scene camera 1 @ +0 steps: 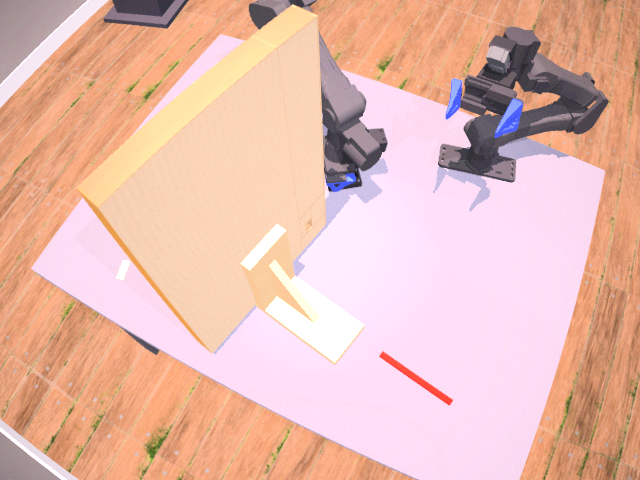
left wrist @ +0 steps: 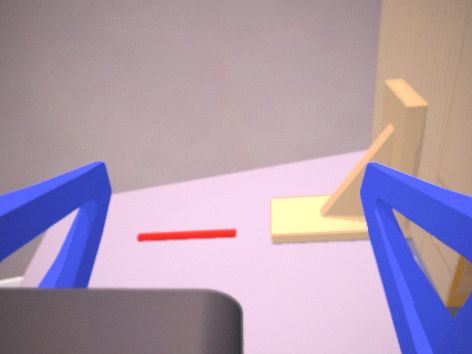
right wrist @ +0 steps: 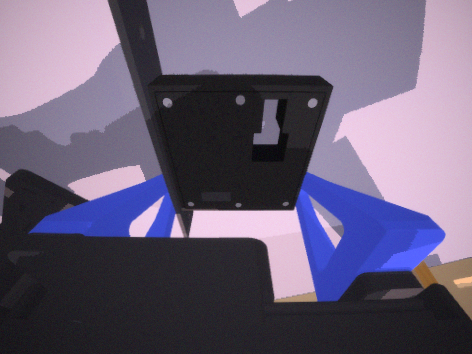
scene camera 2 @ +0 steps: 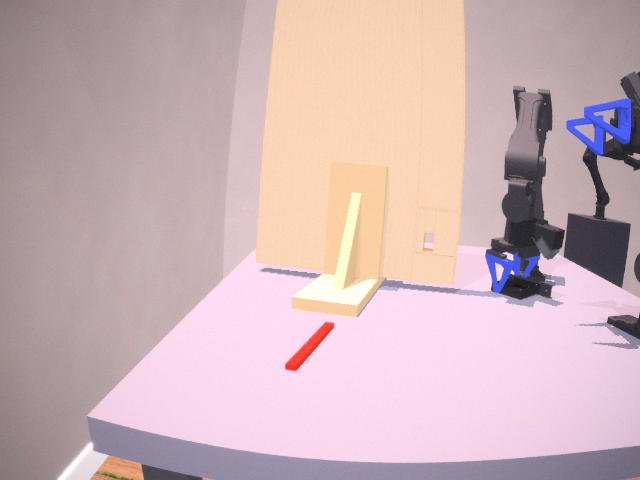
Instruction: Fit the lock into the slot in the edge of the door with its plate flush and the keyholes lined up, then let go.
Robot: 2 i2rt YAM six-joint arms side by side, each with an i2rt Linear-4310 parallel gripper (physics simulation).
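Places are measured from the left arm's base along level axes (x right, y ahead, z up), in metres.
Pixels of known places: left gripper, fingertip midpoint: [scene camera 1: 470, 125] [left wrist: 235, 177] [scene camera 2: 574, 118]; right gripper, fingertip midpoint: [scene camera 1: 332, 176] [right wrist: 236, 176] [scene camera 2: 507, 288]; left arm's base at its link origin: [scene camera 1: 477, 164].
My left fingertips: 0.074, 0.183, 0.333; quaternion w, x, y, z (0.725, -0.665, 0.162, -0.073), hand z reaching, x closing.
Ahead of a thing's pixels: the offset from my left fingertips to its middle, as dx, dy, dz. "spot": to the spot under its first point. Level surfaces: height alone.
The door {+0.348, +0.251, -0.029} [scene camera 1: 206, 170] [scene camera 2: 351, 93] [left wrist: 450, 85] stands upright, with its keyhole opening {spot: +0.277, +0.125, -0.253} [scene camera 1: 309, 223] [scene camera 2: 428, 241] near the lower right. In the right wrist view the black lock {+0.249, -0.063, -0.321} [right wrist: 215, 145] has its flat face and keyhole toward the camera and its long plate along the left side. My right gripper [right wrist: 236, 176] [scene camera 2: 509, 276] [scene camera 1: 342, 181] is shut on the lock, low and to the right of the door, apart from it. The lock is hard to make out in the scene views. My left gripper [scene camera 1: 472, 126] [scene camera 2: 576, 117] [left wrist: 235, 177] is open and empty, raised above its arm's base.
A wooden stand [scene camera 1: 336, 330] [scene camera 2: 325, 305] [left wrist: 300, 215] with a slanted brace is against the door's near face. A red bar {-0.008, +0.380, -0.330} [scene camera 1: 416, 378] [scene camera 2: 310, 346] [left wrist: 187, 235] lies on the table {dz -0.333} [scene camera 1: 439, 289] [scene camera 2: 439, 382]. The left arm's base [scene camera 1: 496, 170] is bolted at the table's upper right.
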